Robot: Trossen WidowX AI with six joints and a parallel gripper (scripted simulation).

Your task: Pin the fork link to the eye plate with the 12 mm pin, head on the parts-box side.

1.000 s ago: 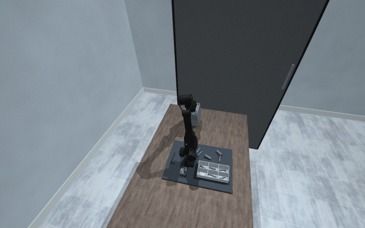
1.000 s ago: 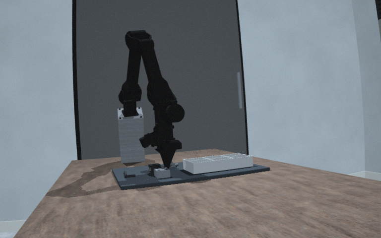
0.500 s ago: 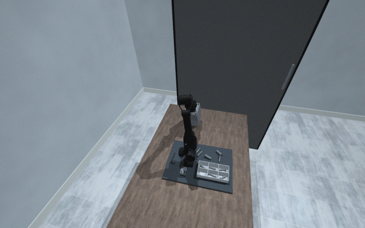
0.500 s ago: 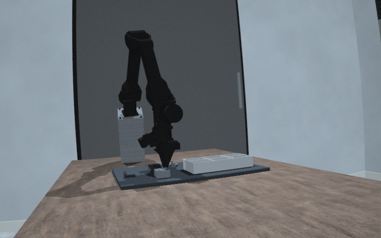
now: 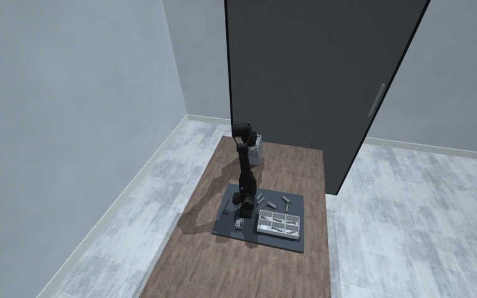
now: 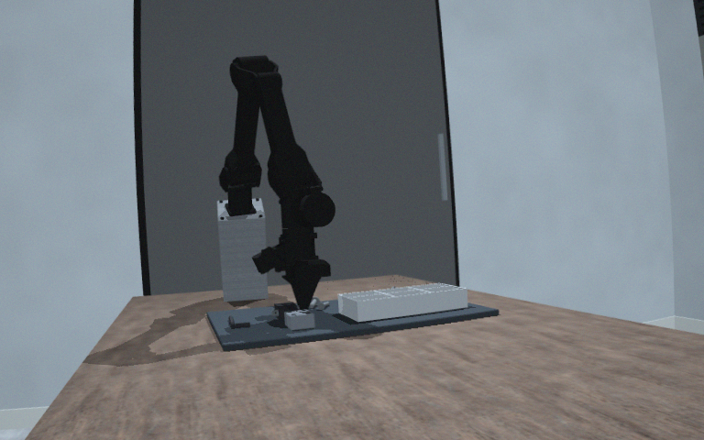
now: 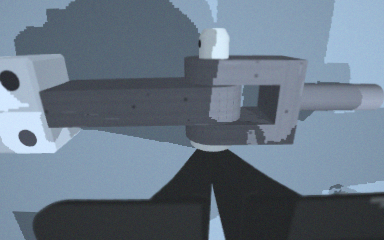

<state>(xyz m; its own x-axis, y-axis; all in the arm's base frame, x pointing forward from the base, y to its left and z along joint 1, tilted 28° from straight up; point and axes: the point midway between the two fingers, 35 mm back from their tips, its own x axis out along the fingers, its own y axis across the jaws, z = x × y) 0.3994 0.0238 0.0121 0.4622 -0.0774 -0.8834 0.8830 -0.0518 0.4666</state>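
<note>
My gripper is now 10 mm short of the dark eye plate, 30 mm to the left of it and 30 mm above it. From my hand the other things lie so: light grey mounting block 90 mm ahead, 40 mm to the right, 20 mm below; pale grey pin 30 mm to the right, 30 mm below; dark mat 10 mm ahead, 70 mm to the left, 50 mm below.
</note>
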